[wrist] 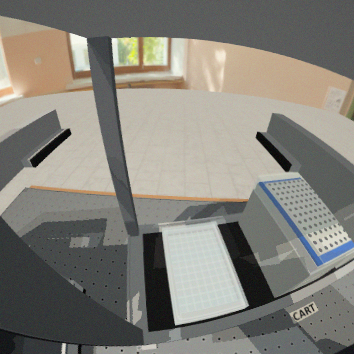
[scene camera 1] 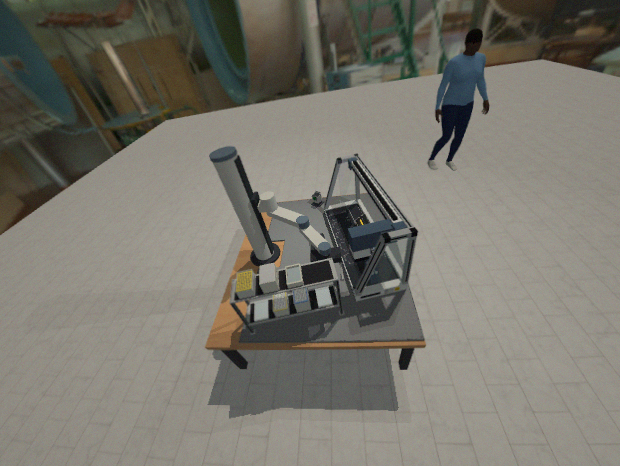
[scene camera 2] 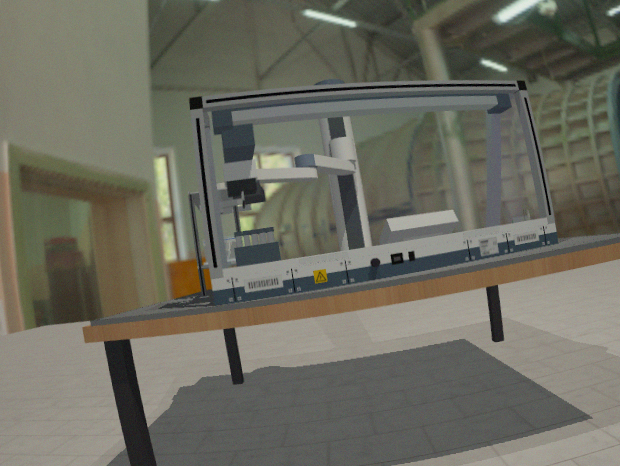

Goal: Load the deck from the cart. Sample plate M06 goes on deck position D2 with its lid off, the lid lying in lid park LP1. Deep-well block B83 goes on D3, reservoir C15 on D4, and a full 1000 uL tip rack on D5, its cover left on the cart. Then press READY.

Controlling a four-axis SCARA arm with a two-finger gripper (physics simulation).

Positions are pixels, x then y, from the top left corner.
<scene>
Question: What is the gripper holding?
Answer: Nothing.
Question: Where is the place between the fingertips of the gripper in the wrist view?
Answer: At 161,118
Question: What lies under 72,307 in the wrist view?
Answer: A cart posts.
</scene>
